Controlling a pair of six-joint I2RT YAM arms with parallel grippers.
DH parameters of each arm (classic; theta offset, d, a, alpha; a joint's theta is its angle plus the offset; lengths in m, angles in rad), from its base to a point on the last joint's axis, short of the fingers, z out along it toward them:
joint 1: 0 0.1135 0.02 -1.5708
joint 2: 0 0 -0.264 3.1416
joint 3: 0.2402 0 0.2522 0
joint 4: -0.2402 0 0.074 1.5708
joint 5: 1.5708 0 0 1.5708
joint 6: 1.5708 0.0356 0 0
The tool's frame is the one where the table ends.
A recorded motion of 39 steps. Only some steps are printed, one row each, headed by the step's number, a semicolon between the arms.
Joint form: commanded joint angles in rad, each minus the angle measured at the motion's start. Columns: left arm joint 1, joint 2, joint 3, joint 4, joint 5, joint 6; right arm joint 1, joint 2, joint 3, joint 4, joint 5, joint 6.
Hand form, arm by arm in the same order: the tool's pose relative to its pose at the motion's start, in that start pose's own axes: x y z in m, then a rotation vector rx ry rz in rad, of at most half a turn. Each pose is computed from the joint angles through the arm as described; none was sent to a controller.
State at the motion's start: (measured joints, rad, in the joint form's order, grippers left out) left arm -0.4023 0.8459 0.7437 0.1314 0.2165 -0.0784; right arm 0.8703 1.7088 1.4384 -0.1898 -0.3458 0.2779
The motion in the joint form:
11: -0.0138 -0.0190 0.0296 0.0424 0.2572 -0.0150; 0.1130 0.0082 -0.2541 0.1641 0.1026 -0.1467
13: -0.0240 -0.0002 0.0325 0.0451 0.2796 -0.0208; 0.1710 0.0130 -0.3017 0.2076 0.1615 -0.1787
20: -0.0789 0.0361 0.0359 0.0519 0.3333 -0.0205; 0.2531 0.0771 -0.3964 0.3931 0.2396 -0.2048
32: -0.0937 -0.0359 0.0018 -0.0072 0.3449 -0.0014; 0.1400 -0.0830 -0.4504 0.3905 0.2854 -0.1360
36: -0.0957 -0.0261 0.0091 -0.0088 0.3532 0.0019; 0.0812 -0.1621 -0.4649 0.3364 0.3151 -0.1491
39: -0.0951 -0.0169 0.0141 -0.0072 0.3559 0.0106; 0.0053 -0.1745 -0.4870 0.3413 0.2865 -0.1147
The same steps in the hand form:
11: -0.0174 -0.0144 -0.0066 0.2772 -0.0627 0.0150; 0.0804 0.0102 0.0316 0.0261 0.1069 -0.1708
13: -0.0151 -0.0161 -0.0022 0.3087 -0.0466 0.0051; 0.1001 0.0239 0.0387 0.0355 0.1208 -0.2316
20: -0.0093 -0.0271 0.0066 0.4148 -0.0132 -0.0048; 0.1405 0.0363 0.0603 0.0352 0.1007 -0.3049
32: -0.0040 -0.0321 -0.0091 0.4395 0.0047 0.0064; 0.1032 0.0106 0.0144 0.1537 -0.0433 -0.1999
36: -0.0046 -0.0326 -0.0072 0.4495 0.0087 0.0083; 0.0896 -0.0022 -0.0105 0.2317 -0.0749 -0.1890
39: -0.0049 -0.0323 -0.0052 0.4514 0.0093 0.0160; 0.0869 -0.0260 -0.0206 0.2689 -0.0889 -0.1220

